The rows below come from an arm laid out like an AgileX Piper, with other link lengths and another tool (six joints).
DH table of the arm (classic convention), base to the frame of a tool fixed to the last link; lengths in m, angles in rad. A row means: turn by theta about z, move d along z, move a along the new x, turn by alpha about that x. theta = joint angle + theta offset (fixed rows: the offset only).
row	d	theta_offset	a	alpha
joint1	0.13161	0	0	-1.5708
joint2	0	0.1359	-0.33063	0
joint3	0	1.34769	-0.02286	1.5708
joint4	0.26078	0	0	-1.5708
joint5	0	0	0	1.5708
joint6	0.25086	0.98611	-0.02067	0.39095
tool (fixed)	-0.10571	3.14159	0	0
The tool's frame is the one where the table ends.
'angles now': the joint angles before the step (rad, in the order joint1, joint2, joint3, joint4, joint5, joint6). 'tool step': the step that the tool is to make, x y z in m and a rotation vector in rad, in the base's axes. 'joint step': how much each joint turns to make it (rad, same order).
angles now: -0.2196, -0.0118, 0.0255, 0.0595, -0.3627, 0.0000
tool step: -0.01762, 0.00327, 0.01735, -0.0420, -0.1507, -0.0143
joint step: -0.0001, 0.0000, 0.0000, -0.0001, -0.1567, -0.0100
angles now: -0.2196, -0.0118, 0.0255, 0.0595, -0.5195, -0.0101
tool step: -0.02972, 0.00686, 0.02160, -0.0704, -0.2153, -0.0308
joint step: 0.0000, -0.0007, -0.0076, -0.0018, -0.2185, -0.0276
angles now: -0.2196, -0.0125, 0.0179, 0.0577, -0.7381, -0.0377
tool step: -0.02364, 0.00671, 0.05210, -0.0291, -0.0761, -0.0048
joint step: 0.0000, -0.0017, -0.1858, -0.0018, 0.1066, -0.0139
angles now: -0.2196, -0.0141, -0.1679, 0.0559, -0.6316, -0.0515
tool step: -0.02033, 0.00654, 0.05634, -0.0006, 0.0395, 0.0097
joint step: 0.0000, 0.0149, -0.2465, 0.0000, 0.2703, -0.0056
